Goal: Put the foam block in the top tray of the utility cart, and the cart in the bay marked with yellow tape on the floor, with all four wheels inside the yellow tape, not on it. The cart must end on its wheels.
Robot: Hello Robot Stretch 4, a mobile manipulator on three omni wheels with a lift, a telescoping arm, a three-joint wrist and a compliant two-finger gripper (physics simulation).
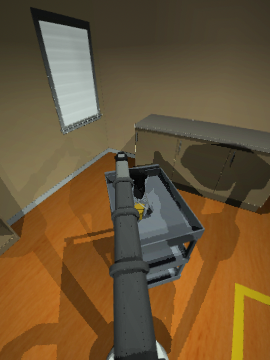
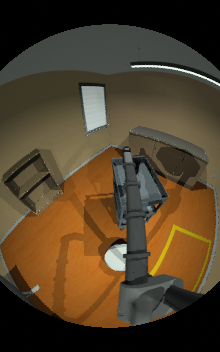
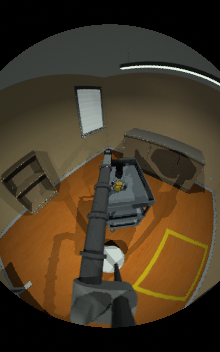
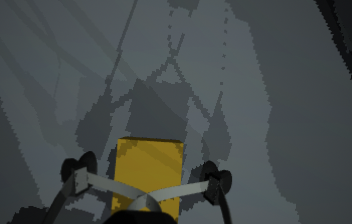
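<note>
The yellow foam block (image 1: 139, 209) (image 3: 118, 186) (image 4: 149, 162) is inside the walls of the grey top tray (image 4: 240, 100), toward its far left part. My gripper (image 4: 150, 170) is open around the block, with a gap between each fingertip and the block's sides. The block's contact with the tray bottom is hard to see. The utility cart (image 1: 192, 234) (image 2: 159, 201) (image 3: 132, 205) stands upright, outside the yellow tape (image 1: 239, 320) (image 2: 193, 234) (image 3: 187, 238), which is to its right and nearer me. My arm hides part of the cart's left side, and not all its wheels show.
A low cabinet (image 1: 155, 150) (image 2: 145, 145) (image 3: 137, 145) stands along the wall behind the cart. An open shelf unit (image 2: 50, 199) (image 3: 45, 199) stands by the left wall. My arm (image 1: 131, 295) (image 2: 136, 245) (image 3: 94, 240) reaches over the cart's left side.
</note>
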